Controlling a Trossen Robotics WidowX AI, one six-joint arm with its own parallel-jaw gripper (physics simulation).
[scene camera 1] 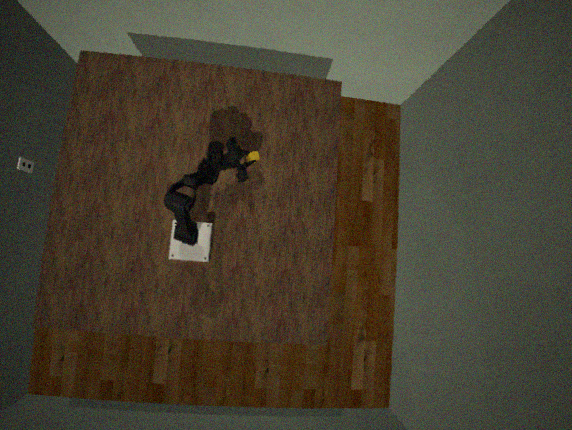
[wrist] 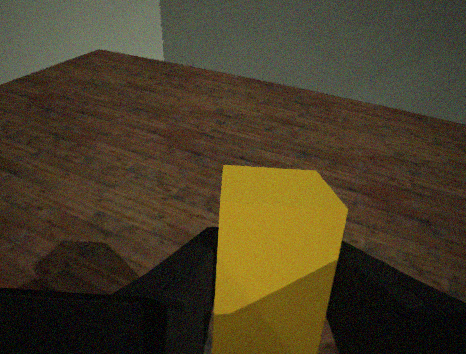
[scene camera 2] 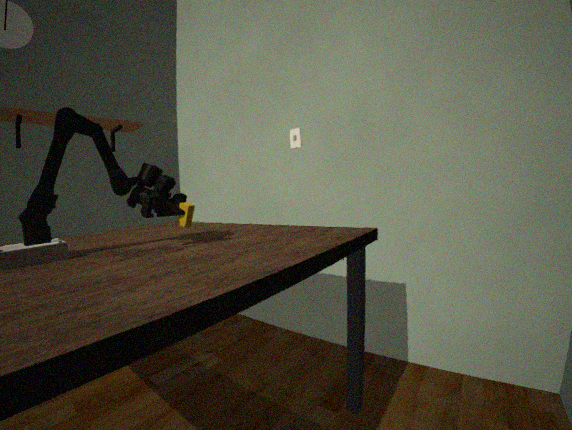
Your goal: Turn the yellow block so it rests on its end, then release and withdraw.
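Observation:
The yellow block [scene camera 1: 253,156] [scene camera 2: 186,215] [wrist: 280,225] is held between the two dark fingers of my gripper [scene camera 1: 248,158] [scene camera 2: 180,209] [wrist: 265,241], which is shut on it. In scene camera 2 the block's long side stands close to upright, with a slight lean, and the gripper reaches it nearly level from the side. The block's lower end shows near the table top; whether it touches cannot be told. In the wrist view the block's broad face fills the space between the fingers, with a shadow across its lower part.
The brown wooden table [scene camera 1: 280,260] [scene camera 2: 125,280] [wrist: 150,150] lies under the arm. The arm's white base plate [scene camera 1: 202,252] [scene camera 2: 62,246] sits on it. A wall shelf [scene camera 2: 100,121] shows behind the arm. Dark arm shadows fall on the table near the block.

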